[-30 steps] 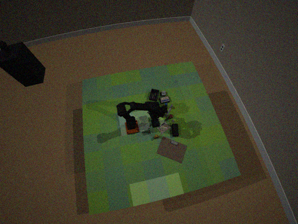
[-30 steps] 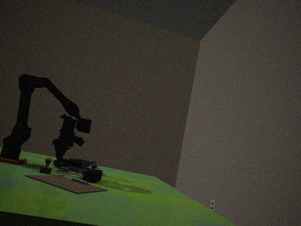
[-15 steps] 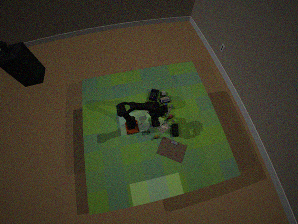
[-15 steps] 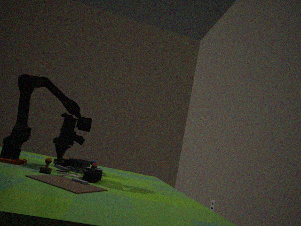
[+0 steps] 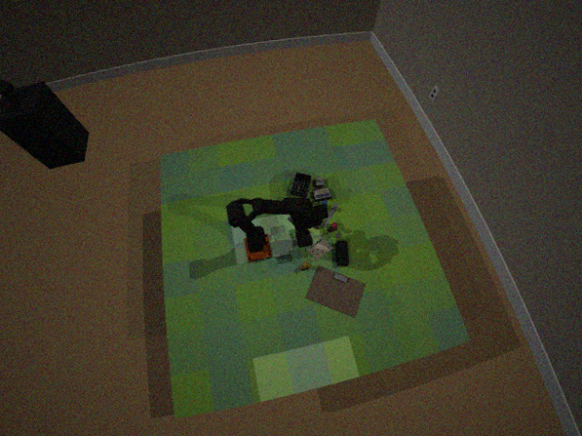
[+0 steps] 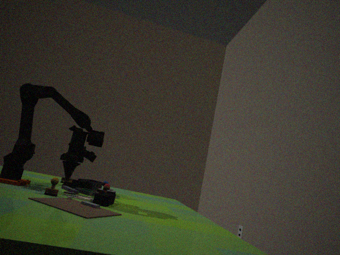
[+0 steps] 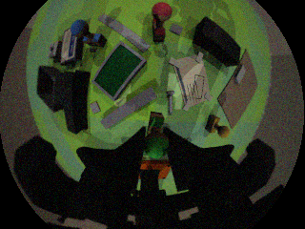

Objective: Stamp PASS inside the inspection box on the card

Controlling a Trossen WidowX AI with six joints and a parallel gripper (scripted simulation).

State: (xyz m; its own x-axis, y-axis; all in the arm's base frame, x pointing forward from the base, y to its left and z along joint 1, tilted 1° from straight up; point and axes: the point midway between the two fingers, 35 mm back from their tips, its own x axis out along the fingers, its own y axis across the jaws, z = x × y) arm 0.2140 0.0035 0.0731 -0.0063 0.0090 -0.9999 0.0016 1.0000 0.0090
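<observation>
Right now my gripper tip is 15 cm short of the blue-knobbed stamp, 12 cm to the right of it and 3 cm above it. From my gripper tip the other things lie so: grey strip: 18 cm ahead, 8 cm to the left, 5 cm below; red-knobbed stamp: 17 cm ahead, 3 cm below; tan-knobbed stamp: 15 cm to the right, 3 cm below, 1 cm behind.
</observation>
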